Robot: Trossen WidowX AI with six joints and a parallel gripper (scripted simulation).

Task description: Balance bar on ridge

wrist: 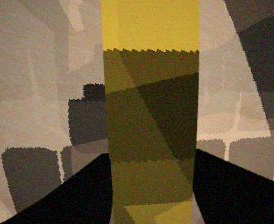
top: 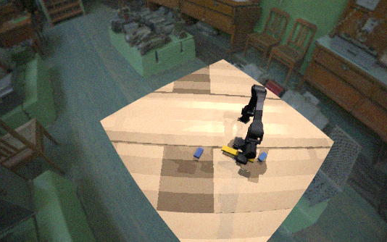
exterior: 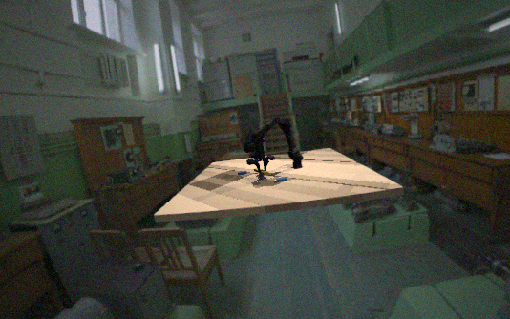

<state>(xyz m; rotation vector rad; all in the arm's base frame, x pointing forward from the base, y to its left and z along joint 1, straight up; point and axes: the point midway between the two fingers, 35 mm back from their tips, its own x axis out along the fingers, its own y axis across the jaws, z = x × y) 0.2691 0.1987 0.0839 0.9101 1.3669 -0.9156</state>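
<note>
Now: the bar 30 mm to the right of my gripper tip and 10 mm ahead of it. Round my gripper tip: ridge 30 mm to the right, 10 mm below, 10 mm ahead.
</note>
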